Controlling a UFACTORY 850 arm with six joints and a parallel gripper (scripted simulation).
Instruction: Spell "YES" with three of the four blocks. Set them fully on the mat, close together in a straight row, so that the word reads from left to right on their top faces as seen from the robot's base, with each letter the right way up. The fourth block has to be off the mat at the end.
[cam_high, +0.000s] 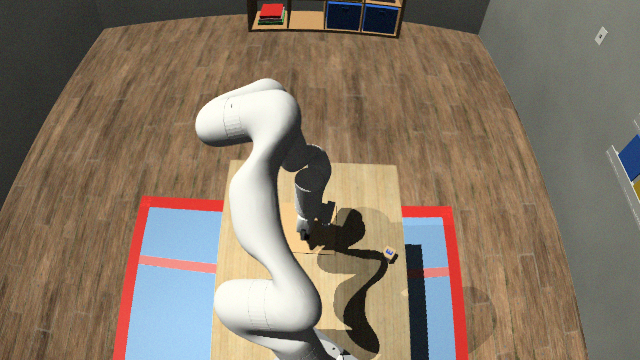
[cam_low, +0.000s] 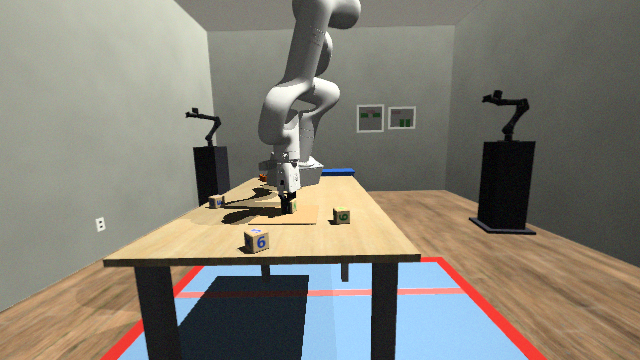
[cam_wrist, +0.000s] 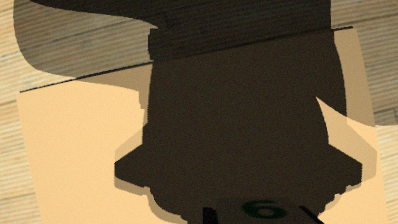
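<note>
Now: the tan mat 20 mm below my hand and 20 mm ahead of it. Also, from my hand: green-lettered block: 180 mm to the left, 80 mm ahead.
</note>
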